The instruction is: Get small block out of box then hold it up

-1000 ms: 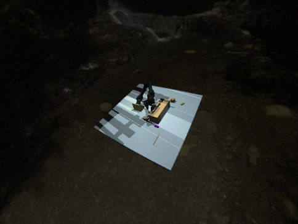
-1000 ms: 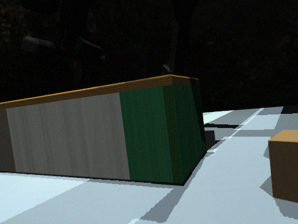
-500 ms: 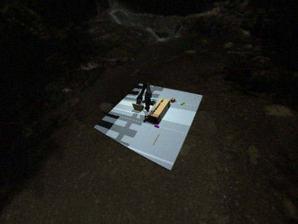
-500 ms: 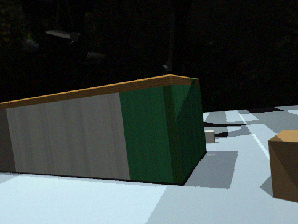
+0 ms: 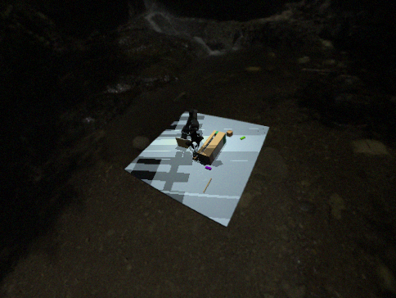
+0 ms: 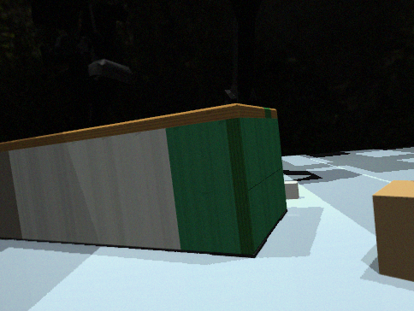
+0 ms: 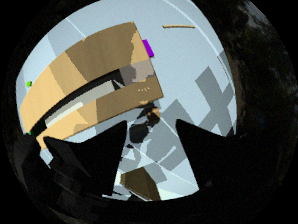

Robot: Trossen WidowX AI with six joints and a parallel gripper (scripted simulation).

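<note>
The tan block is 20 mm behind my gripper tip, 30 mm to the right of it and 140 mm below it. The rest, counted from my gripper tip: box 40 mm ahead, 160 mm to the left, 90 mm below; thin stick 270 mm ahead, 230 mm to the right, 150 mm below; purple piece 170 mm ahead, 70 mm to the right, 150 mm below.
</note>
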